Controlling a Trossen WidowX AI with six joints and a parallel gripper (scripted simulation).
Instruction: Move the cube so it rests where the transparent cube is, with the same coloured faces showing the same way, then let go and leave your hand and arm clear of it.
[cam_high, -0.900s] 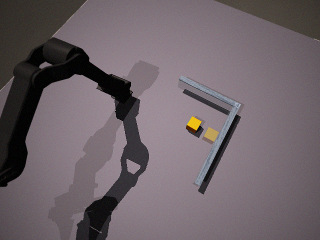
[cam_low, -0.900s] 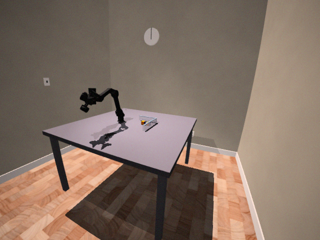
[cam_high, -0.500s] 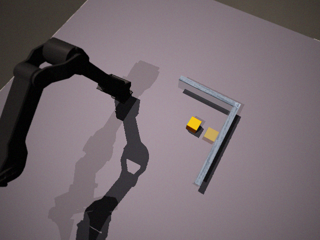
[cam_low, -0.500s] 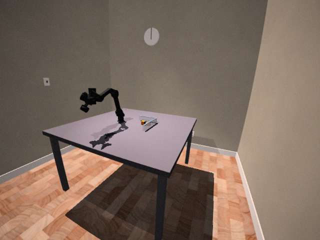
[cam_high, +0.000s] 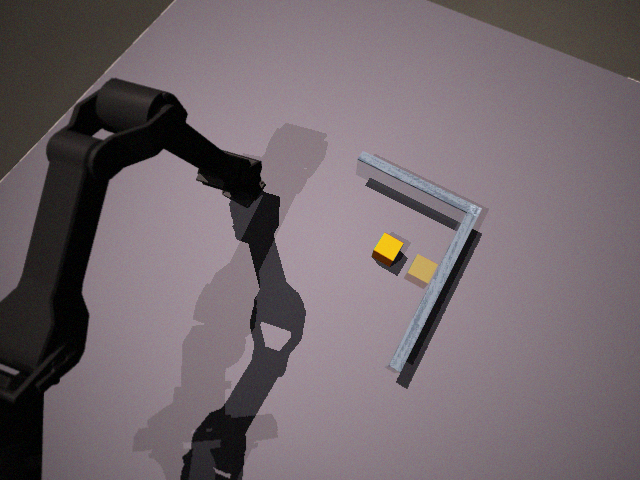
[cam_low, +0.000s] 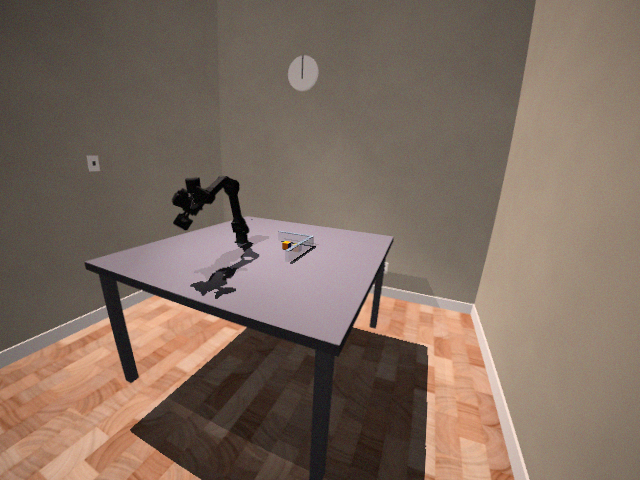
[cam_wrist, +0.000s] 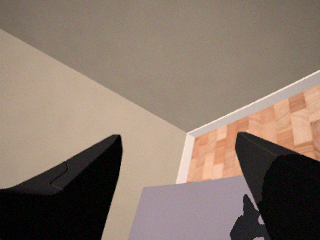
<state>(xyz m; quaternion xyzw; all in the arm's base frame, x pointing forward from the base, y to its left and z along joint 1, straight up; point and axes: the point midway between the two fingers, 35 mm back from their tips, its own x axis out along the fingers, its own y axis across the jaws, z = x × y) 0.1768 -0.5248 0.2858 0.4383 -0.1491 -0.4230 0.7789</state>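
Now: hand 52 cm to the right of the grey bar, 24 cm above it and 23 cm short of it. The rest, counted from my hand: transparent cube: 54 cm to the left, 27 cm below, 20 cm ahead.
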